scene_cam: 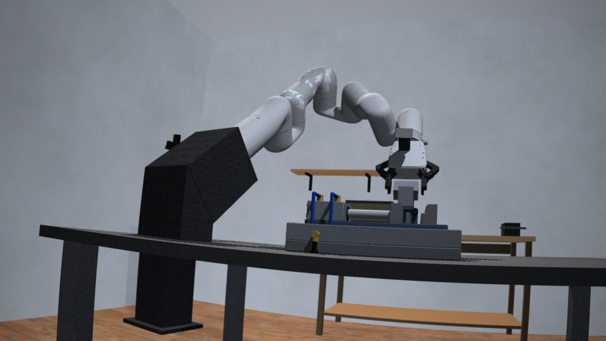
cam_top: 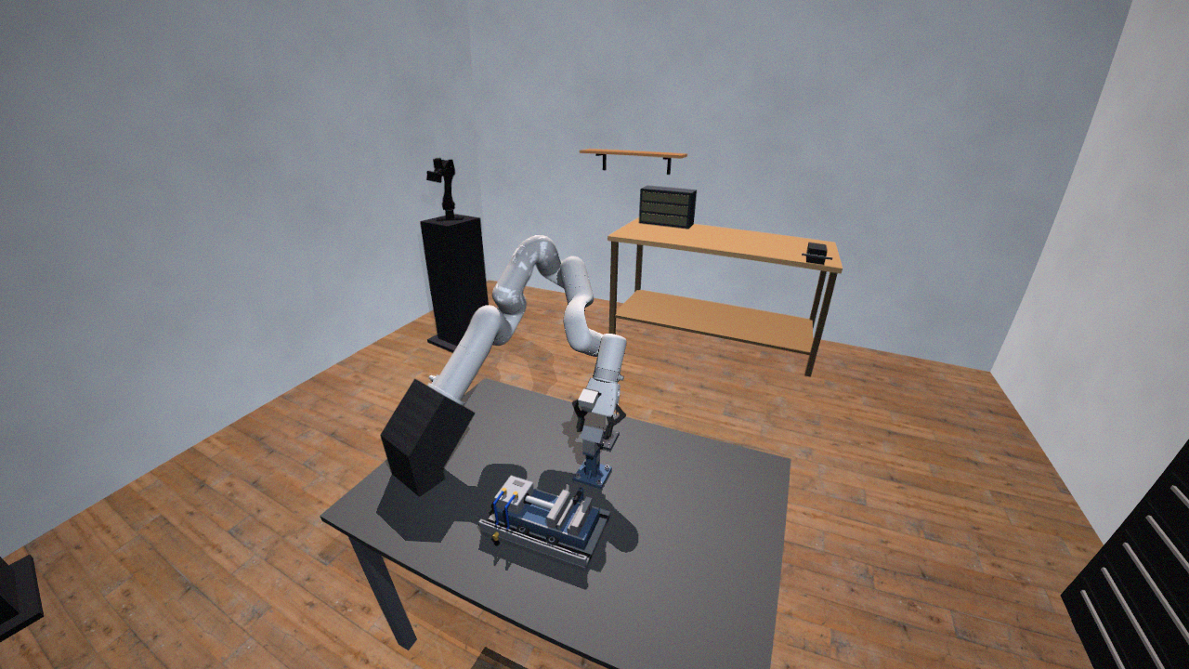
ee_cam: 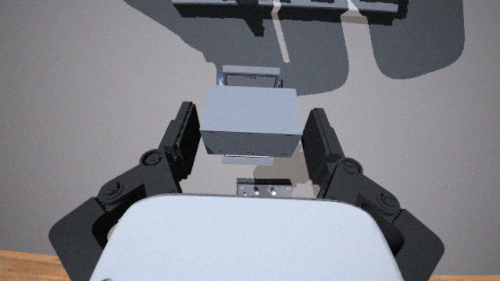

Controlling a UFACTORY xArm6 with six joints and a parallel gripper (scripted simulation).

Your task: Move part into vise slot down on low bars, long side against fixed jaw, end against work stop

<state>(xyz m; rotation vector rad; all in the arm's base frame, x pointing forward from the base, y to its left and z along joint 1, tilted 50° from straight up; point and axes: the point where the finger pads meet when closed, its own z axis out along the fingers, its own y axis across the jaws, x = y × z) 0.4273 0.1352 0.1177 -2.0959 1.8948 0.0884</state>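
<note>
Right now the part is 1 cm below my hand. Also, from my hand: moving jaw (23 cm to the right, 9 cm below, 4 cm ahead); work stop (17 cm to the right, 7 cm below, 6 cm ahead); fixed jaw (21 cm to the right, 10 cm ahead, 9 cm below).
</note>
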